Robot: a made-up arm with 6 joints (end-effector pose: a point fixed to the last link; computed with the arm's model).
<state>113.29 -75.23 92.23 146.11 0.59 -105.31</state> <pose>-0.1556 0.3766 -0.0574 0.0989 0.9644 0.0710 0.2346</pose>
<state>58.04 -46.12 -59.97 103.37 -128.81 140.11</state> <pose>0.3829 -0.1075 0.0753 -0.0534 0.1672 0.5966 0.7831</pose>
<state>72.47 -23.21 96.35 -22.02 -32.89 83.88</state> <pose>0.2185 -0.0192 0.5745 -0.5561 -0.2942 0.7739 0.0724</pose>
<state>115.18 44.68 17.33 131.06 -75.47 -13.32</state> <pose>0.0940 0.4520 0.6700 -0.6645 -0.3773 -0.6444 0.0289</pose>
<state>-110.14 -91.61 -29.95 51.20 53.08 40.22</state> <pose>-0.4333 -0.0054 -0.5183 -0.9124 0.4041 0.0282 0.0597</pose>
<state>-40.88 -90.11 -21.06 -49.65 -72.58 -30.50</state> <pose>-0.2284 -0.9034 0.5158 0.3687 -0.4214 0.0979 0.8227</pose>
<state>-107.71 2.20 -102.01 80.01 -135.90 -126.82</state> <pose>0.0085 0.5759 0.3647 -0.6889 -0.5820 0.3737 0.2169</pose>
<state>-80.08 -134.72 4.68 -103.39 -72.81 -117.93</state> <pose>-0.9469 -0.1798 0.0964 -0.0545 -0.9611 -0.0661 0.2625</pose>
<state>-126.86 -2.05 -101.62 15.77 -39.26 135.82</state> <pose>-0.0324 0.0994 0.5727 0.8849 -0.1168 -0.4455 0.0695</pose>
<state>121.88 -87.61 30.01 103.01 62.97 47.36</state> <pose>-0.0548 0.3698 0.0498 0.1411 -0.7967 -0.1341 0.5722</pose>
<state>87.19 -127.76 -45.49 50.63 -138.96 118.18</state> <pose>0.3213 0.0136 -0.3273 0.3683 0.1389 0.8691 0.2996</pose>
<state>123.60 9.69 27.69 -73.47 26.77 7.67</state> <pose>-0.5594 0.0345 0.8157 -0.0878 -0.6317 0.6737 0.3732</pose>
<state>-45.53 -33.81 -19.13 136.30 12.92 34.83</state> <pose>0.0558 -0.6408 0.0698 0.9046 -0.3748 0.1451 0.1421</pose>
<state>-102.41 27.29 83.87 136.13 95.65 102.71</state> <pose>0.0579 -0.0036 0.3095 -0.7472 -0.4113 -0.2258 0.4707</pose>
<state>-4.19 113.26 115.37 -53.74 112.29 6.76</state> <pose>0.1818 0.9669 -0.2801 -0.6700 -0.1447 0.2957 0.6653</pose>
